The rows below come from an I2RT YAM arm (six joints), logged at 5 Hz.
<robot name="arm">
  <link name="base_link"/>
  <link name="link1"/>
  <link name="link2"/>
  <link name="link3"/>
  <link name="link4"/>
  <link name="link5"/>
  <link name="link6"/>
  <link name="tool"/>
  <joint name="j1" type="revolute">
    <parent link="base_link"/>
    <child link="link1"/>
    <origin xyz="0 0 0.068" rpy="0 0 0"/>
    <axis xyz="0 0 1"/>
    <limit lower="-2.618" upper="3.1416"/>
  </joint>
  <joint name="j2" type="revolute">
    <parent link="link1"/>
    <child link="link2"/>
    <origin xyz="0.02 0.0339 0.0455" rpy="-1.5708 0 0"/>
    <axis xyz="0 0 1"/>
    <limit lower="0" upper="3.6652"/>
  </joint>
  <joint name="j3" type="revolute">
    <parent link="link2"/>
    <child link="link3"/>
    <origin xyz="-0.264 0 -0.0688" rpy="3.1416 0 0"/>
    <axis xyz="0 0 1"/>
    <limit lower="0" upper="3.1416"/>
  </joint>
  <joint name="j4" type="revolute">
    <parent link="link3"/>
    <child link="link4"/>
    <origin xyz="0.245 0.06 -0.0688" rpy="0 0 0"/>
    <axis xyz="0 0 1"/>
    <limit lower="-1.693" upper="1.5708"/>
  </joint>
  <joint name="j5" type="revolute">
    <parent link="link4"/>
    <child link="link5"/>
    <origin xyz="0.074 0.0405 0.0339" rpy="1.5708 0 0"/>
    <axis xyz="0 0 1"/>
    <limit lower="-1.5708" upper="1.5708"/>
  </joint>
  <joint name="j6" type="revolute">
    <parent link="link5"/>
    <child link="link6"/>
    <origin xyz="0.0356 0 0.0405" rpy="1.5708 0 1.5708"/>
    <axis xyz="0 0 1"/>
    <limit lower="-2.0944" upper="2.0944"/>
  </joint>
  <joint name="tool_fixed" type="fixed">
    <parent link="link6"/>
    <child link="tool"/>
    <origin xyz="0 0 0" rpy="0 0 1.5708"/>
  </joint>
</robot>
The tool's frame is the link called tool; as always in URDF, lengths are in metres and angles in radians.
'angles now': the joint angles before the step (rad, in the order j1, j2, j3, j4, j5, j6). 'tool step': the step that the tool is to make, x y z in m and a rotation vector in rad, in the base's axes. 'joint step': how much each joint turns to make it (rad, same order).
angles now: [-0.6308, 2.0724, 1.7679, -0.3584, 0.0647, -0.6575]
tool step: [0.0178, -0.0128, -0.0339, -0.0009, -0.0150, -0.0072]
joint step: [0.0004, 0.1038, 0.0219, 0.0938, 0.0011, 0.0111]
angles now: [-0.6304, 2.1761, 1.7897, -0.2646, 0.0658, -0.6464]
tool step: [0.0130, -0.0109, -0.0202, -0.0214, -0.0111, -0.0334]
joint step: [0.0001, 0.0815, 0.0448, 0.0573, 0.0333, 0.0114]
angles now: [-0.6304, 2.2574, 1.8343, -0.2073, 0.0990, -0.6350]
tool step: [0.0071, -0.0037, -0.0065, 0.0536, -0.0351, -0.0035]
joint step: [-0.0001, 0.0404, 0.0451, -0.0123, -0.0352, 0.0537]
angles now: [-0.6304, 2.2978, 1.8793, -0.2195, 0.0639, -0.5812]
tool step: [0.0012, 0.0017, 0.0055, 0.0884, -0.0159, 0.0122]
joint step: [0.0000, 0.0054, 0.0459, -0.0817, -0.0591, 0.0564]
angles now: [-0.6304, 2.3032, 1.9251, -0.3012, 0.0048, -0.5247]
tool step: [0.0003, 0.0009, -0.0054, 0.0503, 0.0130, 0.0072]
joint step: [-0.0001, 0.0128, 0.0138, -0.0409, -0.0268, 0.0205]
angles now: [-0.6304, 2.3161, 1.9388, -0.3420, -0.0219, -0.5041]
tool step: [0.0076, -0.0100, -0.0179, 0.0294, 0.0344, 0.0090]
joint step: [-0.0076, 0.0819, 0.0861, -0.0496, -0.0144, -0.0088]
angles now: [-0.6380, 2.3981, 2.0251, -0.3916, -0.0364, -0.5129]
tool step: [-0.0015, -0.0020, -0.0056, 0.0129, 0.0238, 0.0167]
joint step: [-0.0055, 0.0127, 0.0088, -0.0237, -0.0130, -0.0183]
